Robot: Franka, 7 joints.
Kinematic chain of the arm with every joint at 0, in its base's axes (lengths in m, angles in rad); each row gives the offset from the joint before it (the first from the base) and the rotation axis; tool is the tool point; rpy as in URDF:
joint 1: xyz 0 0 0.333 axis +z
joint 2: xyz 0 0 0 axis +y
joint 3: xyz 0 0 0.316 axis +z
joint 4: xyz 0.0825 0 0 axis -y
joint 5: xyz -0.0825 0 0.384 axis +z
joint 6: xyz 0 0 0 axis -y
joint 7: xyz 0.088 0 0 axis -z
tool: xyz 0 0 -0.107 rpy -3.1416 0 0
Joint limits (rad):
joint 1: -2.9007..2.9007
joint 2: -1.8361..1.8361
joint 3: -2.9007..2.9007
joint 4: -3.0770..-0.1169
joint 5: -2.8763..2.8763
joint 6: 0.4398..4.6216
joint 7: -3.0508..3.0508
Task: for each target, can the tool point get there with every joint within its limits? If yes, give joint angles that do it. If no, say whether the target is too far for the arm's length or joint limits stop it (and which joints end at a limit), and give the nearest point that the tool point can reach.
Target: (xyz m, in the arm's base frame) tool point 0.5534 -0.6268 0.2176
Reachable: yes | joints 2.0060 -1.3385 -2.4470 -0.7591 1.2204 2.5110 -2.0238
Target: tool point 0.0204 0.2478 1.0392
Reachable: yes | joints 1.2337 -0.3847 -0.0352 -1.0458 0.8533 1.5825 -0.5143
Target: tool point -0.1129 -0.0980 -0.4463
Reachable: no: joint limits stop it (at a limit: joint 2) | nearest point -0.1289 -0.1119 -0.3487 | short by 0.100 m
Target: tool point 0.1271 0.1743 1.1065
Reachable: yes | joints -0.2661 0.3159 2.2445 -0.8488 -0.0380 3.7046 -1.2026
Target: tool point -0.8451 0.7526 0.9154
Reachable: no: too far | nearest point -0.5697 0.5073 0.7256 | short by 0.415 m
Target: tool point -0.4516 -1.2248 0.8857
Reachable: no: too far | nearest point -0.2733 -0.7412 0.6675 | short by 0.560 m
